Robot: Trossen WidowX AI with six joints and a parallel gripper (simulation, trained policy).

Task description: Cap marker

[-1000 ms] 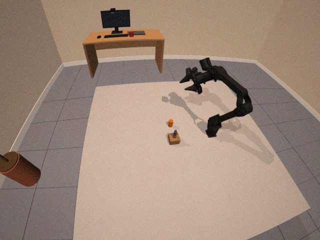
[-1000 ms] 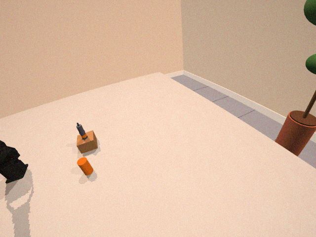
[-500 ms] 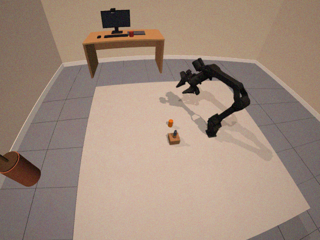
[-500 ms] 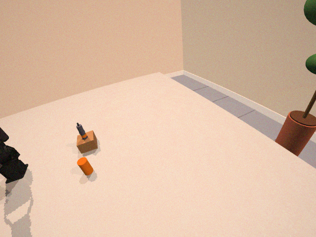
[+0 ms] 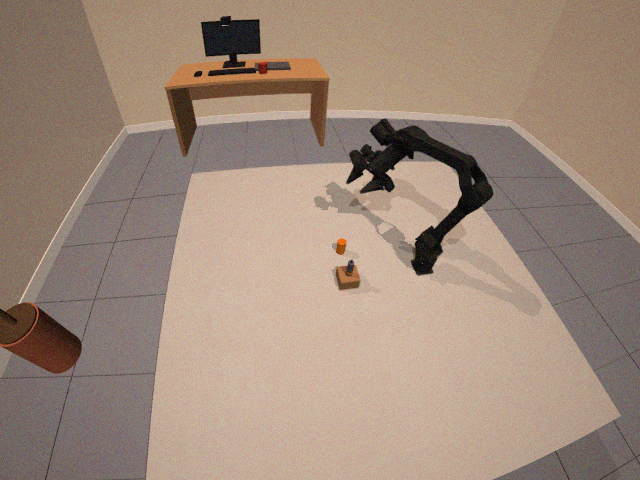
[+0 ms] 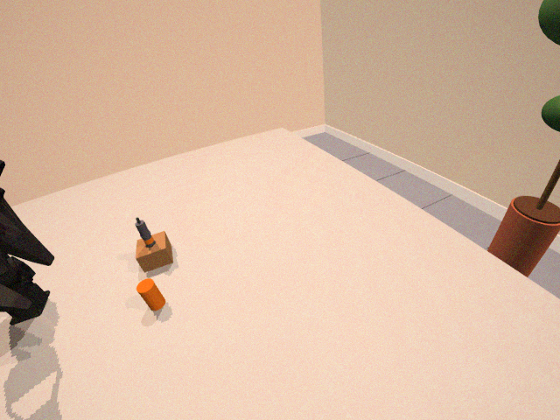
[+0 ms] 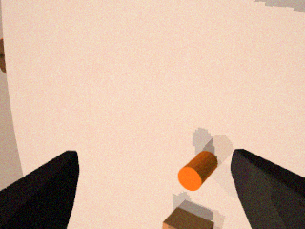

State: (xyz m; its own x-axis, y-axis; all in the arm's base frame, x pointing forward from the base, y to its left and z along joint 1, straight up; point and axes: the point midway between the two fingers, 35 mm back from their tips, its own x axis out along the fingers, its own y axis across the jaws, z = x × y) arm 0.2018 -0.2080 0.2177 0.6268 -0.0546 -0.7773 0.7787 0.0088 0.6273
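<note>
My gripper tip is 160 mm above the orange cap, 100 mm to the right of it and 50 mm short of it. Also, from my gripper tip: wooden holder block (230 mm to the left, 170 mm below, 50 mm ahead).
</note>
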